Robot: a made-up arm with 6 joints. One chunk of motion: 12 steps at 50 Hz.
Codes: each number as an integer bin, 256 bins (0 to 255) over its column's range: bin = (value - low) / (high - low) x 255, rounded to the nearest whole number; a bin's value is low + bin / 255 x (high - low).
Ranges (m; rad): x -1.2..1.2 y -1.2..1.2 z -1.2..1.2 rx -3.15..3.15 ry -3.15..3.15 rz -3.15..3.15
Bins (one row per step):
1: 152 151 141 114 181 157
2: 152 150 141 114 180 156
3: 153 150 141 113 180 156
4: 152 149 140 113 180 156
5: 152 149 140 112 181 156
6: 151 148 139 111 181 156
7: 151 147 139 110 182 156
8: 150 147 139 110 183 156
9: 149 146 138 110 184 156
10: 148 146 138 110 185 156
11: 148 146 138 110 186 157
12: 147 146 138 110 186 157
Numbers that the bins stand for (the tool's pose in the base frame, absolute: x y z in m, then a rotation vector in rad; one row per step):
1: 0.2306 0.2212 0.1271 -0.3335 1.3218 0.7288
2: 0.2306 0.2118 0.1271 -0.3335 1.2971 0.7041
3: 0.2400 0.2118 0.1271 -0.3582 1.2971 0.7041
4: 0.2306 0.2024 0.1176 -0.3582 1.2971 0.7041
5: 0.2306 0.2024 0.1176 -0.3829 1.3218 0.7041
6: 0.2212 0.1929 0.1082 -0.4076 1.3218 0.7041
7: 0.2212 0.1835 0.1082 -0.4324 1.3465 0.7041
8: 0.2118 0.1835 0.1082 -0.4324 1.3712 0.7041
9: 0.2024 0.1741 0.0988 -0.4324 1.3959 0.7041
10: 0.1929 0.1741 0.0988 -0.4324 1.4206 0.7041
11: 0.1929 0.1741 0.0988 -0.4324 1.4453 0.7288
12: 0.1835 0.1741 0.0988 -0.4324 1.4453 0.7288

